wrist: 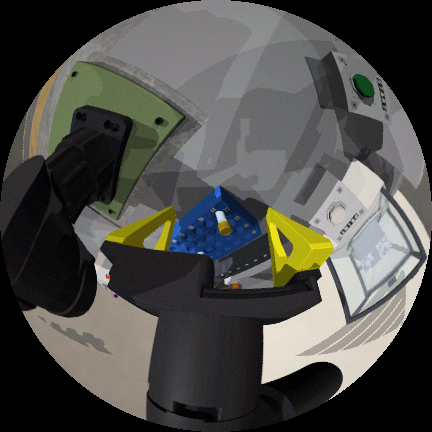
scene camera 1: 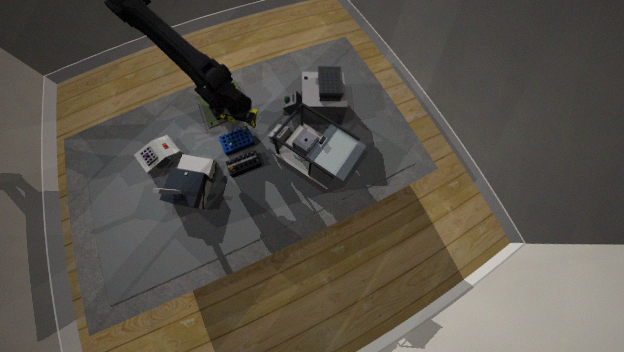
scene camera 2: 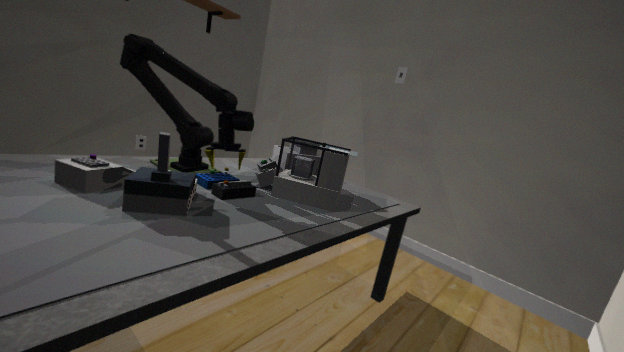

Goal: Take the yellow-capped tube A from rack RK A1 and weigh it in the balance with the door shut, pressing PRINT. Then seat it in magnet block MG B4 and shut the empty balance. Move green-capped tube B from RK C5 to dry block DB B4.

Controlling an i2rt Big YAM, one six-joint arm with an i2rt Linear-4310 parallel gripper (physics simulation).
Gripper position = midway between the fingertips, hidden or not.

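There is a balance door panel [scene camera 1: 336, 151] in this scene, and along with it a dark lid block [scene camera 1: 330, 81]. My gripper [wrist: 219, 211] holds nothing, and it is open.
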